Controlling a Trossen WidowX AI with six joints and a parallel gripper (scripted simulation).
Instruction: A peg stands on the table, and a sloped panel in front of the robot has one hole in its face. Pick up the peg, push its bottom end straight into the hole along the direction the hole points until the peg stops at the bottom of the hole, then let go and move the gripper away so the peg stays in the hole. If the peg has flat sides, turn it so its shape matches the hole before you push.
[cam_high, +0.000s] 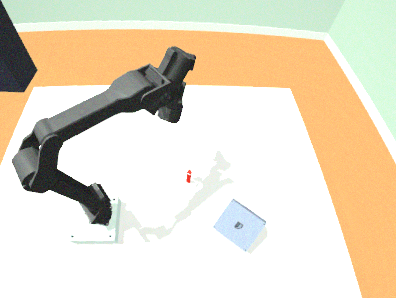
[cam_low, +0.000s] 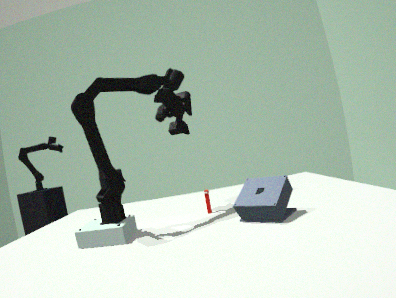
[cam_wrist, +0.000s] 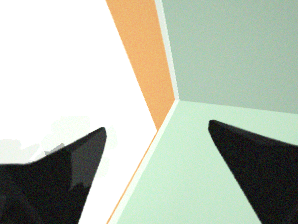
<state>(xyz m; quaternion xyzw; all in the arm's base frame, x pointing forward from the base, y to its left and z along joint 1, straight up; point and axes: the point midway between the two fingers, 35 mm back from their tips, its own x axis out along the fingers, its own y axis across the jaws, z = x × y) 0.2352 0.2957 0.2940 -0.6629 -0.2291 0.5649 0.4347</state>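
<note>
Right now my gripper tip is 3 cm short of the red peg, 16 cm to the left of it and 27 cm above it. Round my gripper tip: sloped panel 20 cm ahead, 33 cm to the right, 27 cm below.
</note>
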